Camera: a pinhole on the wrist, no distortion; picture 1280 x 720 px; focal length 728.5 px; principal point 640.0 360.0 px. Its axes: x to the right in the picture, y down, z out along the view. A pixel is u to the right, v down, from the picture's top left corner.
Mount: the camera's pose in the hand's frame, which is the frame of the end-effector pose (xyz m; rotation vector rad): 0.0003 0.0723 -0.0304 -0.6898 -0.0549 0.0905
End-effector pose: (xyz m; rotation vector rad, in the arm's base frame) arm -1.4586 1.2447 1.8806 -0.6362 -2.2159 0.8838
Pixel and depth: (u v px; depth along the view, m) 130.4 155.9 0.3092
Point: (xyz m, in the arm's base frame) -1.4563 1.1068 1.5134
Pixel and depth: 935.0 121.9 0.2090
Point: -1.6033 1.3230 1.6939
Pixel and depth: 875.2 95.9 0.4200
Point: -1.7723 1.3070 1.5347
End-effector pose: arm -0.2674 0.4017 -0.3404 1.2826 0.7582 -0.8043
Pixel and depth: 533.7 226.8 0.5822
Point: -0.0139 -0.0305 0.0082
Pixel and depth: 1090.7 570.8 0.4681
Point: 0.2966 0.1840 -0.2552
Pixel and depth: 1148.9 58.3 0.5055
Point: 0.1500 -0.0952 -0.4129
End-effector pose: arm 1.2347 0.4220 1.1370 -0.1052 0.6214 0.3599
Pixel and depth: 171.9 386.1 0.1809
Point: 1.1280 0.5718 1.2983
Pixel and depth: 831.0 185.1 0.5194
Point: 1.4452 0.8418 1.4466
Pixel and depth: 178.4 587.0 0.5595
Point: 0.8931 0.8465 1.6108
